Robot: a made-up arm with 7 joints.
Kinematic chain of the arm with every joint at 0, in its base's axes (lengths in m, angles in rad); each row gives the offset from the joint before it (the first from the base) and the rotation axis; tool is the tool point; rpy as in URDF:
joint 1: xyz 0 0 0 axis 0.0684 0.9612 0.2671
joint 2: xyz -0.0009 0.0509 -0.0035 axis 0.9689 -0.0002 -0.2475
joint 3: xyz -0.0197 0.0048 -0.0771 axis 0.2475 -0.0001 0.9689
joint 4: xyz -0.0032 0 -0.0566 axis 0.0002 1 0
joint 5: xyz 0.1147 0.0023 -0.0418 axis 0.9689 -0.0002 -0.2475
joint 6: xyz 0.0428 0 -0.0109 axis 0.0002 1 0
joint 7: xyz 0.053 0 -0.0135 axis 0.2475 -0.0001 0.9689
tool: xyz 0 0 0 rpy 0 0.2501 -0.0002
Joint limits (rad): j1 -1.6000..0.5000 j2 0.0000..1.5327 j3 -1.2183..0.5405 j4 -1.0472..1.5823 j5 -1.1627..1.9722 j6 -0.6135..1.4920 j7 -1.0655..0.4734
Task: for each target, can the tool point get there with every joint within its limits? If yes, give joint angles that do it. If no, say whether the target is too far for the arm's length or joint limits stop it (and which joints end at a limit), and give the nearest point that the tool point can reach.
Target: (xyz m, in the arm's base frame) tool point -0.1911 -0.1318 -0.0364
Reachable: no: joint limits stop it (at a limit: joint 1, joint 3, joint 5, joint 6) | nearest point -0.0733 -0.0995 -0.1275 | short by 0.152 m
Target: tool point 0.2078 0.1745 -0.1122
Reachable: yes | joints -0.0459 0.8275 0.0553 -0.1521 0.7292 0.5546 0.0745
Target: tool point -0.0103 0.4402 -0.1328
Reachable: no: too far | nearest point -0.0089 0.3893 -0.1160 | short by 0.054 m
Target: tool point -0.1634 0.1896 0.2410
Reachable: no: joint limits stop it (at a limit: joint 1, joint 2, joint 3) | nearest point -0.0447 0.1550 0.2118 | short by 0.127 m
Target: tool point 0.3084 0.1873 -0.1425
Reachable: yes | joints -1.0682 0.7143 -0.5940 1.2055 0.2442 0.0765 -0.4412
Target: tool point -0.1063 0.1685 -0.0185
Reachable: no: joint limits stop it (at a limit: joint 1, joint 2, joint 3, joint 5, joint 6) | nearest point -0.1332 0.1552 -0.1447 | short by 0.130 m
